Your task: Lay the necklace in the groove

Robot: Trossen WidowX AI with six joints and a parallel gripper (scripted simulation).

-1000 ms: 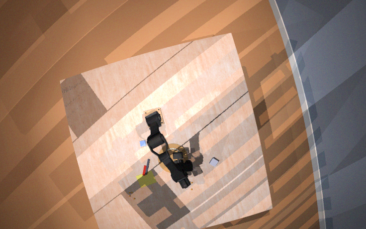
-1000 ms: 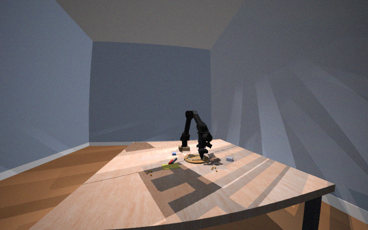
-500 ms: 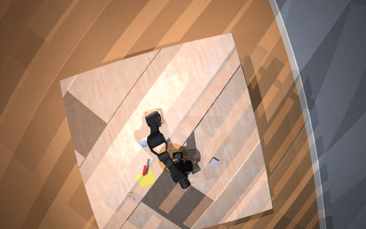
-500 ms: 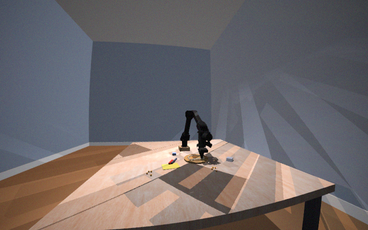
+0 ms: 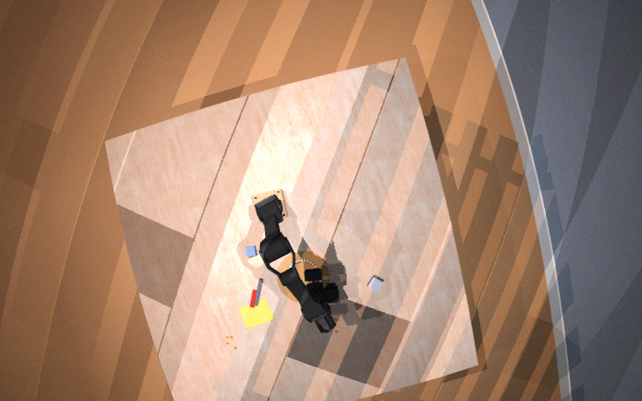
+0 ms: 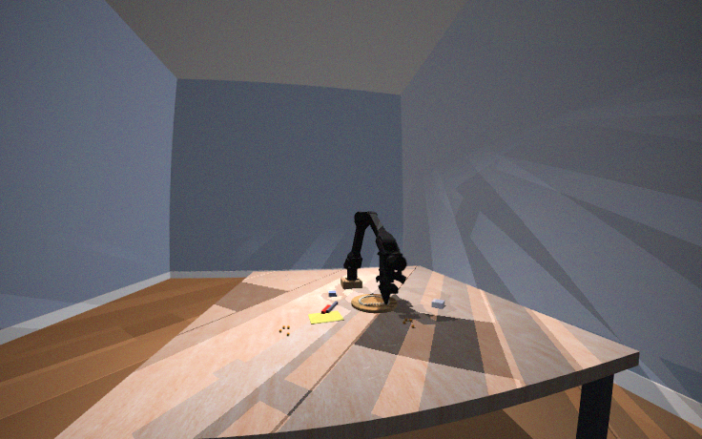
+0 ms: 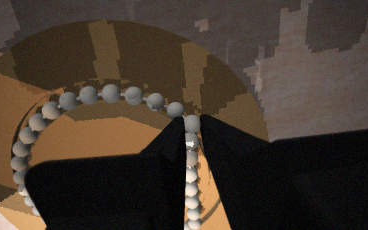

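My gripper tip is now 60 mm past the round bead board, 30 mm to the left of it and 10 mm above it. Round my gripper tip: grey block (210 mm to the left, 70 mm ahead); yellow note (260 mm to the right, 20 mm below); red marker (230 mm to the right, 60 mm behind, 10 mm below).
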